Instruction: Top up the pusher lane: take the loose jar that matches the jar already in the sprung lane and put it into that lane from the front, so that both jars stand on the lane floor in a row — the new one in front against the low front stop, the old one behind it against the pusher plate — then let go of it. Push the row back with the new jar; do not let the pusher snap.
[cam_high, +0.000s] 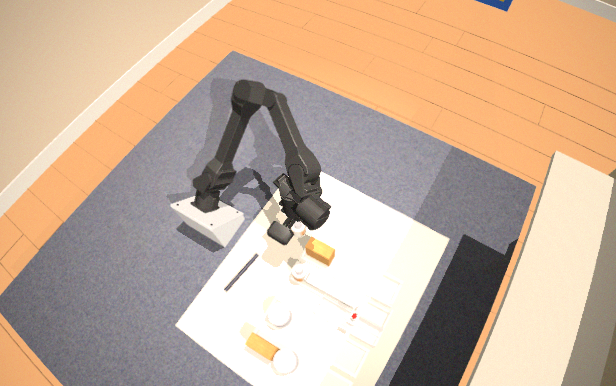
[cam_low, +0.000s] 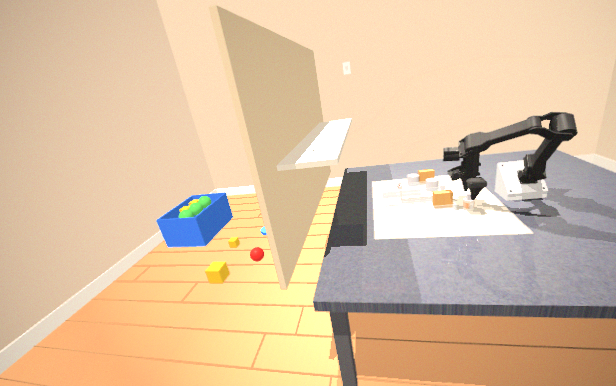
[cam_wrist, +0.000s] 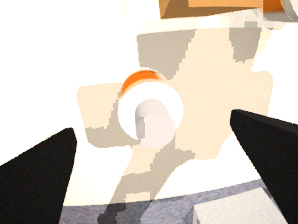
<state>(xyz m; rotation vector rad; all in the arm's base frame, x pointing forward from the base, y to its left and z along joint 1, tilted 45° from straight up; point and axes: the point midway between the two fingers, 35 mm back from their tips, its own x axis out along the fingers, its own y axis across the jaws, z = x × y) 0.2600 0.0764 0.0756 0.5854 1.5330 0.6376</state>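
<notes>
My gripper tip is 200 mm to the left of the thin black bar, 70 mm past it and 60 mm above it. Also, from my gripper tip: red marker (270 mm ahead, 140 mm to the right, 10 mm above).
</notes>
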